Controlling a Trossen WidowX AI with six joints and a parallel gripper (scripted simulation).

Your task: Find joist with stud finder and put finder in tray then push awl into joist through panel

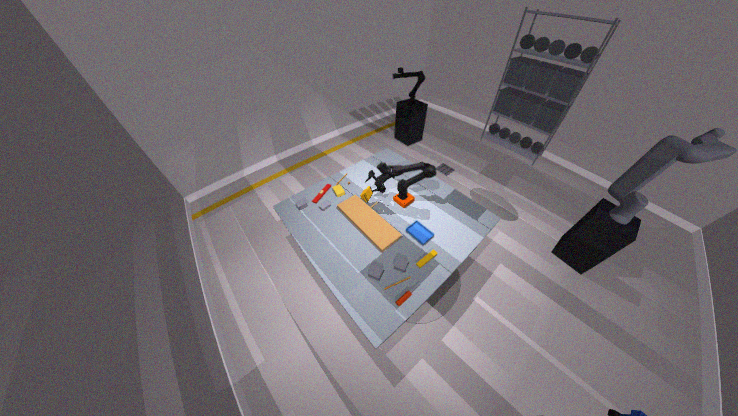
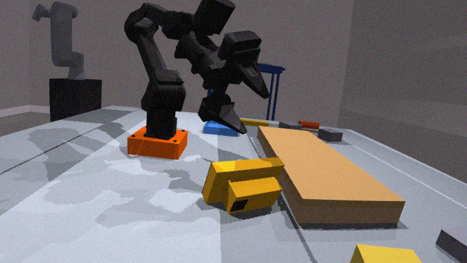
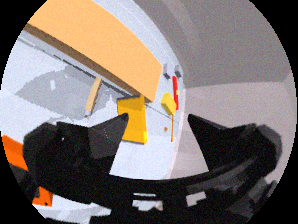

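Now: the yellow stud finder 60 mm to the right of my gripper tip and 110 mm below it. The rest, counted from my gripper tip: awl: 20 mm behind, 80 mm to the left, 130 mm below; green square light: 10 mm behind, 80 mm to the right, 120 mm below; yellow block: 150 mm ahead, 220 mm to the right, 120 mm below.
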